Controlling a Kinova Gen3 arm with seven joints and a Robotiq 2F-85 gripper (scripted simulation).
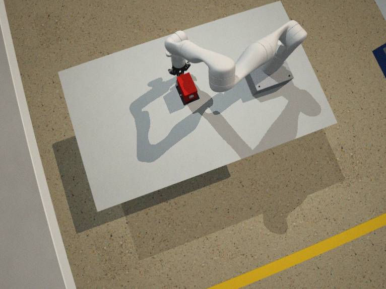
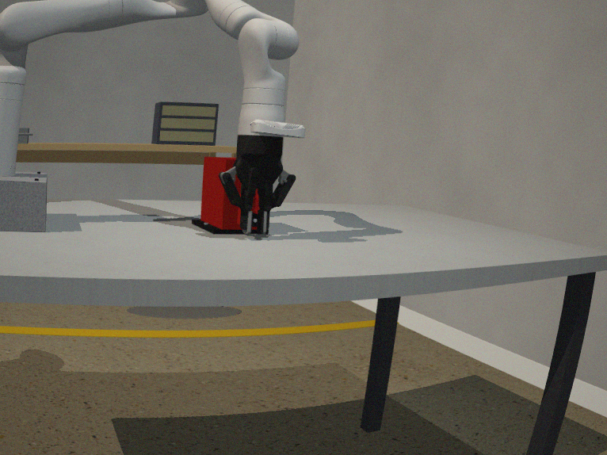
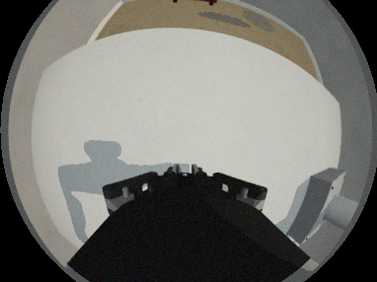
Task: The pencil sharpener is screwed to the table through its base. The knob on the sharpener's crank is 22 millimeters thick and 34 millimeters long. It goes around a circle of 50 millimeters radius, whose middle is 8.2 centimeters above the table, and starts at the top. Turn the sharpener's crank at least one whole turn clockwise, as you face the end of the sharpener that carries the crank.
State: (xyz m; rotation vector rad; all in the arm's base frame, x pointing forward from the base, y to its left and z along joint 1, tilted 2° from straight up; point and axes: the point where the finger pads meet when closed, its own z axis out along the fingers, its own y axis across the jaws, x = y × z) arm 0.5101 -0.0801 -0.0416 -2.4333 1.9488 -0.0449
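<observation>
Right now my hand is 2 cm to the right of the black crank knob.
</observation>
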